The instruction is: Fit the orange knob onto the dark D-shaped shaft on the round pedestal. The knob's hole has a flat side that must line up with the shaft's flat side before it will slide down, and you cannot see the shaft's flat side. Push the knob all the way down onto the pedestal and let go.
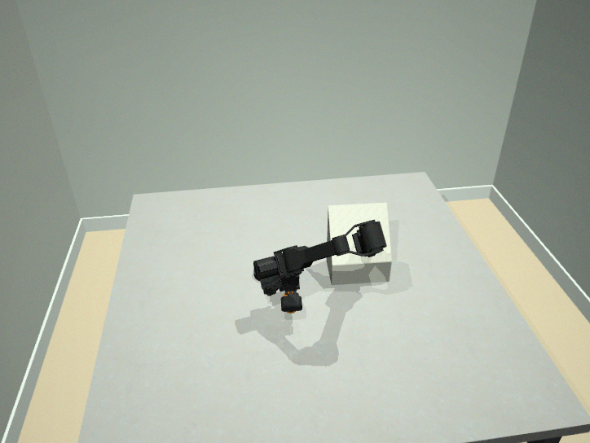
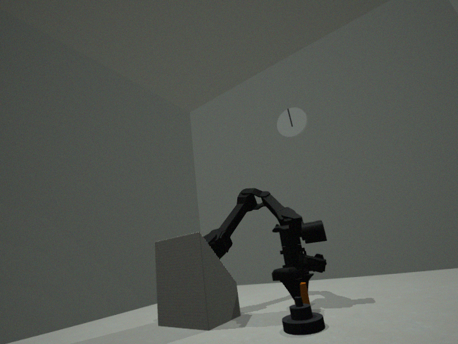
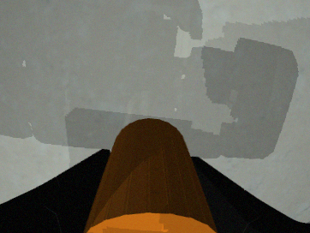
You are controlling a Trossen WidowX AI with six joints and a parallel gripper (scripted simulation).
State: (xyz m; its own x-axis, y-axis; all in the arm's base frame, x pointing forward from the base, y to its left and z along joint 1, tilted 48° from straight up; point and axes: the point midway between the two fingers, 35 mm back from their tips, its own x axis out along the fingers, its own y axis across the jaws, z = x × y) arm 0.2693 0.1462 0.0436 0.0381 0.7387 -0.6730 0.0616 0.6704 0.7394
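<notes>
Now: gripper tip 6 cm short of the dark pedestal, 18 cm to the left of it and 2 cm below it. Round my gripper tip: orange knob (2 cm above).
</notes>
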